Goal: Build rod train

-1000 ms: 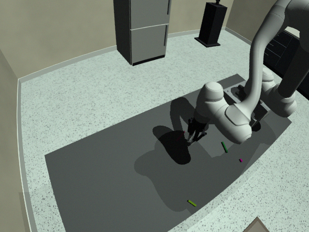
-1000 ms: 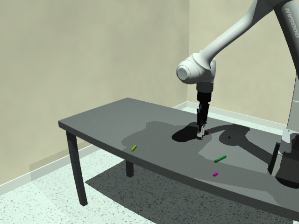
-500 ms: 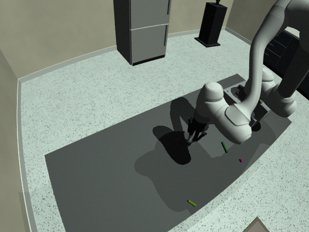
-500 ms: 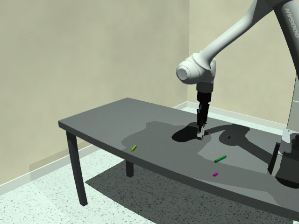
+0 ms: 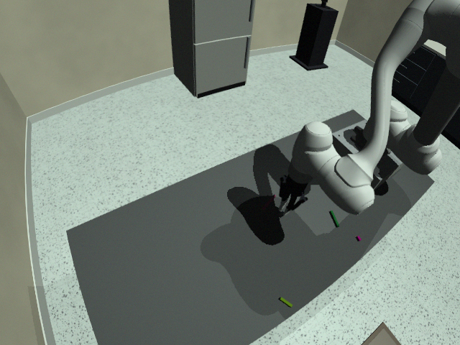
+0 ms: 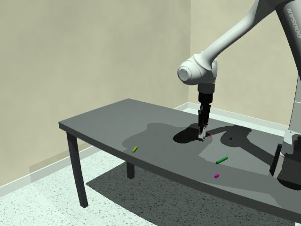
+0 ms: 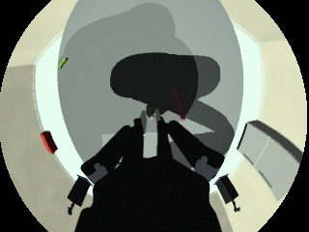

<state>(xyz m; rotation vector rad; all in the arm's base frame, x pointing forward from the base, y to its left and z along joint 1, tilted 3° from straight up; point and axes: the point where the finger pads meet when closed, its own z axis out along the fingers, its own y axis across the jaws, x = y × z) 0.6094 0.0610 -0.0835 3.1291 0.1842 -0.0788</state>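
My hand is 5 cm above the grey rod. From my hand the other things lie so: blue rod (13 cm behind, 12 cm to the right, 5 cm below); pink rod (7 cm to the right, 5 cm below, 2 cm ahead); green rod (19 cm behind, 14 cm to the left, 5 cm below).
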